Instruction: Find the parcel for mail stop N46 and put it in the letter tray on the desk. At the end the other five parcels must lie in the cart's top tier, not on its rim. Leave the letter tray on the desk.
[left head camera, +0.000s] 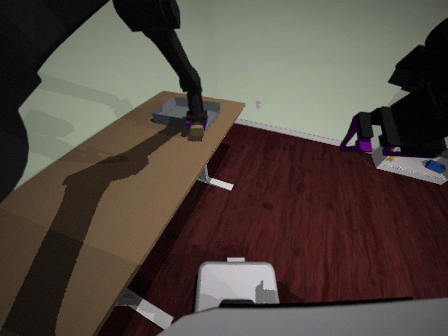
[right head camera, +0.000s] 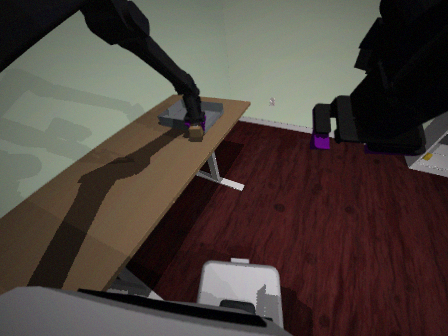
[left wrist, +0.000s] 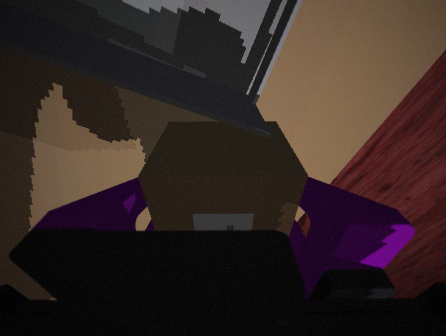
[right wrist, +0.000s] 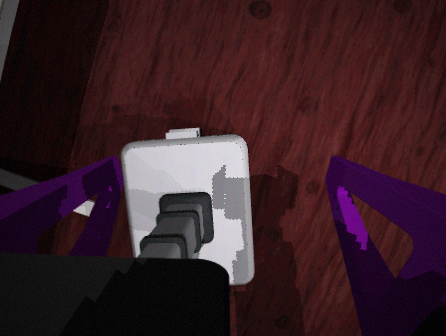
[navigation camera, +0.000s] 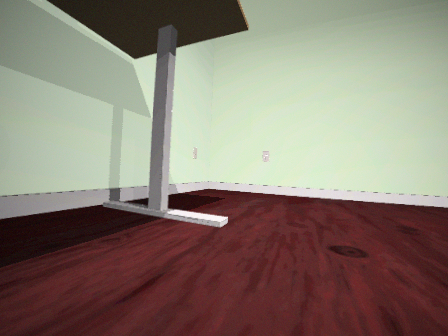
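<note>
A brown box-shaped parcel (left head camera: 196, 132) (right head camera: 195, 132) (left wrist: 220, 150) is held in my left gripper (left head camera: 196, 125) (right head camera: 195, 126) (left wrist: 222, 168), which is shut on it above the desk (left head camera: 120, 185) (right head camera: 130, 180). A white label shows partly on the parcel in the left wrist view; its stop code is not readable. The grey letter tray (left head camera: 168, 119) (right head camera: 172, 122) (left wrist: 165, 85) stands at the desk's far end, and the parcel is at its near wall. My right gripper (left head camera: 376, 142) (right wrist: 224, 167) is open and empty, above the floor. The white cart (left head camera: 410, 173) (right head camera: 425, 170) shows partly at the right.
A blue parcel (left head camera: 435, 166) and a yellow one (left head camera: 391, 158) (right head camera: 428, 156) are in the cart. The desk's leg (navigation camera: 161, 120) and foot (navigation camera: 197, 218) stand on the dark red floor. The robot's white base (left head camera: 237, 282) (right wrist: 190, 165) is below. Pale green walls meet behind the desk.
</note>
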